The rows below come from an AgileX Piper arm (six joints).
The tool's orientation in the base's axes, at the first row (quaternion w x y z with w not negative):
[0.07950, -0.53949, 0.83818, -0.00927]
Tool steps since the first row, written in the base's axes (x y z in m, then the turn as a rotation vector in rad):
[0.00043, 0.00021, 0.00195, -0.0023, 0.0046, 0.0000]
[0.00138, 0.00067, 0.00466, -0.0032, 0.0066, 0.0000]
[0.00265, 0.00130, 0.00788, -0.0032, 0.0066, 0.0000]
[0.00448, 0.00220, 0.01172, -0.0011, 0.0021, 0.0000]
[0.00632, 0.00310, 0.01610, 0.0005, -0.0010, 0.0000]
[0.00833, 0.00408, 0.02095, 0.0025, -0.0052, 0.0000]
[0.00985, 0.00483, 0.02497, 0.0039, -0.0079, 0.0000]
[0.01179, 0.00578, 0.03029, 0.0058, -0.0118, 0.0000]
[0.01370, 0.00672, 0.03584, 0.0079, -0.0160, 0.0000]
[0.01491, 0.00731, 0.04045, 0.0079, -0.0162, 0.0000]
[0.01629, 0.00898, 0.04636, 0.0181, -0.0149, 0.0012]
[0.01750, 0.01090, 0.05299, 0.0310, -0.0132, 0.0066]
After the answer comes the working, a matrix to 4 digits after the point.
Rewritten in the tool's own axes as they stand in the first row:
[-0.00060, -0.00050, -0.00185, -0.0032, 0.0040, 0.0000]
[-0.00174, -0.00144, -0.00436, -0.0047, 0.0056, 0.0000]
[-0.00322, -0.00265, -0.00731, -0.0047, 0.0056, 0.0000]
[-0.00525, -0.00431, -0.01077, -0.0015, 0.0019, 0.0000]
[-0.00735, -0.00604, -0.01477, 0.0007, -0.0009, 0.0000]
[-0.00965, -0.00794, -0.01920, 0.0037, -0.0044, 0.0000]
[-0.01145, -0.00941, -0.02290, 0.0056, -0.0068, 0.0000]
[-0.01375, -0.01130, -0.02781, 0.0083, -0.0102, 0.0000]
[-0.01606, -0.01319, -0.03295, 0.0113, -0.0138, 0.0000]
[-0.01765, -0.01451, -0.03728, 0.0115, -0.0139, 0.0000]
[-0.02045, -0.01565, -0.04280, 0.0060, -0.0227, 0.0004]
[-0.02350, -0.01662, -0.04904, -0.0014, -0.0342, -0.0030]

The tool's axes in the first row as the columns of a matrix, in the base's axes (rounded; the answer above uses it unrounded):
[-0.4053, -0.9029, 0.1433]
[-0.9059, 0.4177, 0.0702]
[-0.1233, -0.1013, -0.9872]

